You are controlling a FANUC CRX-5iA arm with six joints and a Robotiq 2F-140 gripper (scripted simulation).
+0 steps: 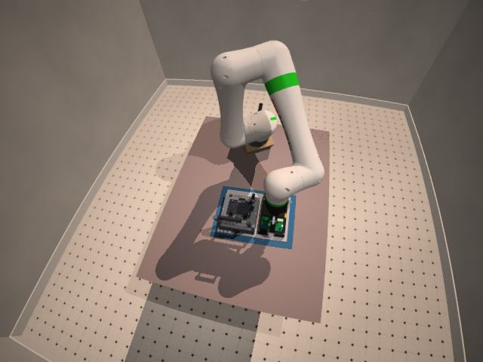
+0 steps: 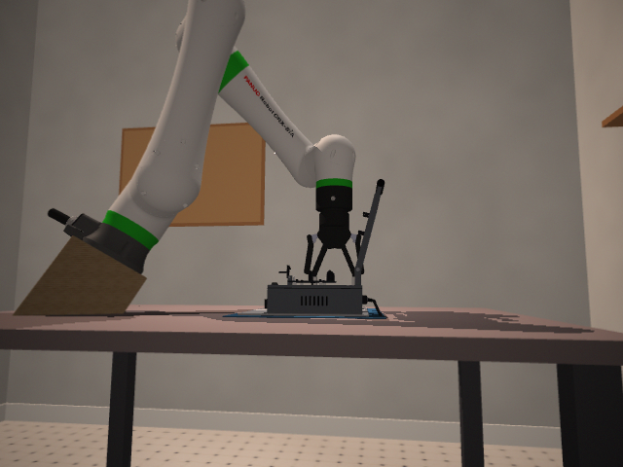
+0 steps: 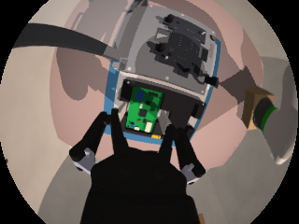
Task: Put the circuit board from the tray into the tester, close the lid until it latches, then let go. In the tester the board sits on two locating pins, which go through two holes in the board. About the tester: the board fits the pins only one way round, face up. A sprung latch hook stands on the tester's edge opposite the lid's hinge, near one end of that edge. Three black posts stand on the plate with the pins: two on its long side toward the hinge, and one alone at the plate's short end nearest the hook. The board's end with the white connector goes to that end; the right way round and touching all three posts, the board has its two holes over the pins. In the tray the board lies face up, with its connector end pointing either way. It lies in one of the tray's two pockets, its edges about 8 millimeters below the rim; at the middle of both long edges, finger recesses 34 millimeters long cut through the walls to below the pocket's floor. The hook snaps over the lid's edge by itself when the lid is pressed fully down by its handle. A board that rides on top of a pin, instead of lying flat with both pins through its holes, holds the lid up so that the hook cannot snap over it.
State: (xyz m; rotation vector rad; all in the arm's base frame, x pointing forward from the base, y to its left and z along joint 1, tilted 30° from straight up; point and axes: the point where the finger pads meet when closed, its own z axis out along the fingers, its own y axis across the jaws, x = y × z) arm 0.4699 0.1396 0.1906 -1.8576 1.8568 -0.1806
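The green circuit board lies 2 cm below my hand. Round my hand: latch hook 12 cm to the right, 9 cm behind, 5 cm above; tester 13 cm to the right, 7 cm above; tester plate 17 cm to the right, 3 cm above, 2 cm behind.
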